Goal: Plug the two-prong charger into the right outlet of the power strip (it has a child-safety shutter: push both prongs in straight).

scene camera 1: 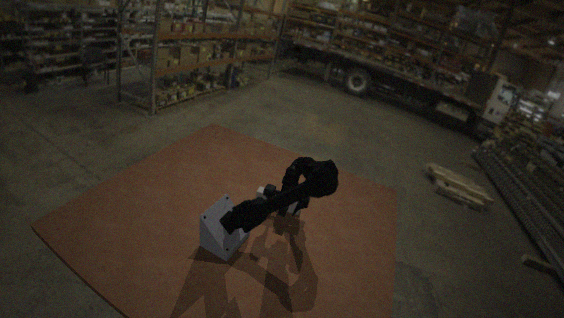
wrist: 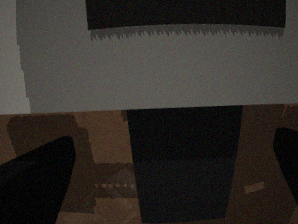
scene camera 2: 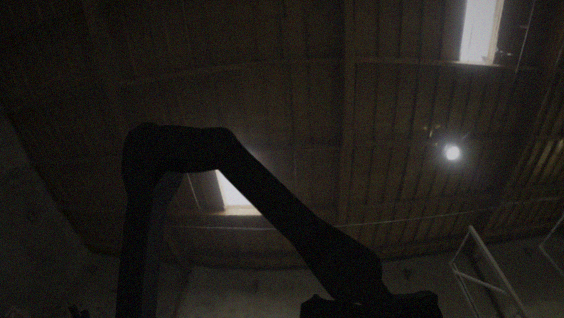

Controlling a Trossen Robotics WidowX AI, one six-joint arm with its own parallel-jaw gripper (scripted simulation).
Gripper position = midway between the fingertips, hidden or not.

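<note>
Through the wrist view I see my gripper (wrist: 177,143), open and holding nothing, and with it a two-prong charger (wrist: 183,158). As for scene camera 2, the charger is out of frame there.
</note>
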